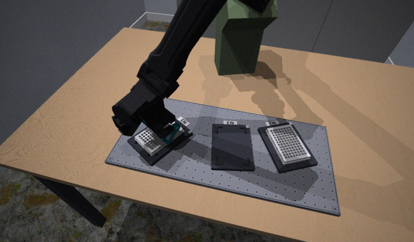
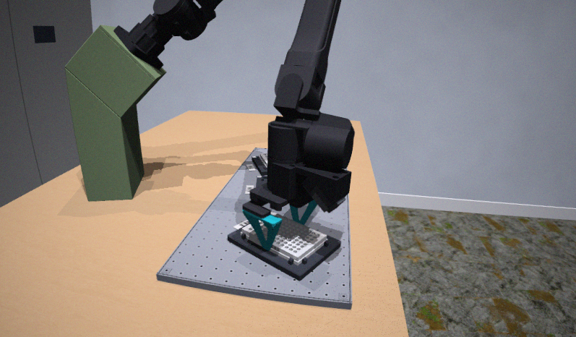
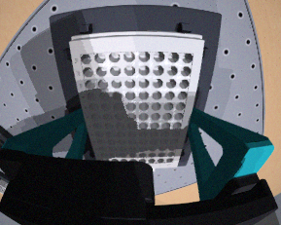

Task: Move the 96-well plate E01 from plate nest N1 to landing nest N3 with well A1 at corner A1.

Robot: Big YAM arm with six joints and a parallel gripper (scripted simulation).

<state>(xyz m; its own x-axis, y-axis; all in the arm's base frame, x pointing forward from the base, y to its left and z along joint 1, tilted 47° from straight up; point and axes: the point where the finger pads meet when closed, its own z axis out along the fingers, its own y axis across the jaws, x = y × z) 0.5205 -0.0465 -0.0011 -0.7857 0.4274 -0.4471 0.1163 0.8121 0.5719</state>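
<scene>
The nest N1 is 2 cm below my hand. The rest, counted from my hand: N1 label (9 cm behind, 2 cm below, 1 cm to the left); then plate E01 (right at my hand); then landing nest N3 (20 cm to the left, 10 cm behind, 2 cm below).
</scene>
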